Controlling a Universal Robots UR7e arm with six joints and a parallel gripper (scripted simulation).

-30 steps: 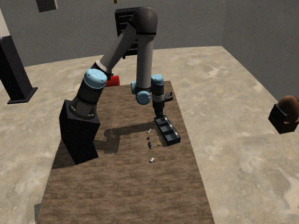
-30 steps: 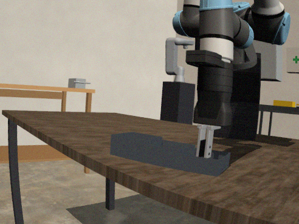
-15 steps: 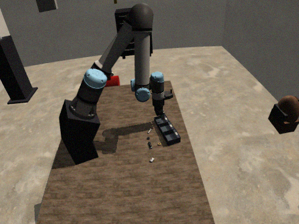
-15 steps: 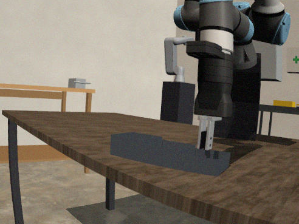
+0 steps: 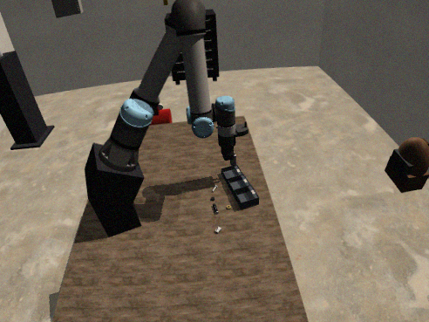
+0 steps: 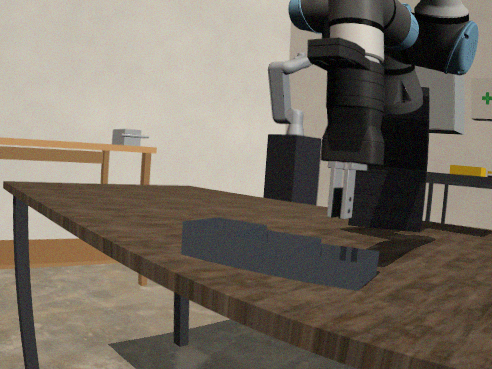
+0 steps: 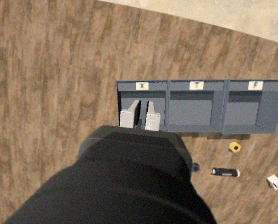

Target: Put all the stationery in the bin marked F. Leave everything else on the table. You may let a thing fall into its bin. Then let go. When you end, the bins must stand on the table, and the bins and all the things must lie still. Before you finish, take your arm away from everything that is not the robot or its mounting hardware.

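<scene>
My gripper is now 9 cm past the white block, 31 cm to the left of it and 8 cm above it. From my hand the other things lie so: black ring 10 cm behind, 14 cm to the right, 9 cm below; light stick 9 cm behind, 7 cm to the right, 9 cm below; tray 2 cm ahead, 8 cm to the right, 7 cm below.
</scene>
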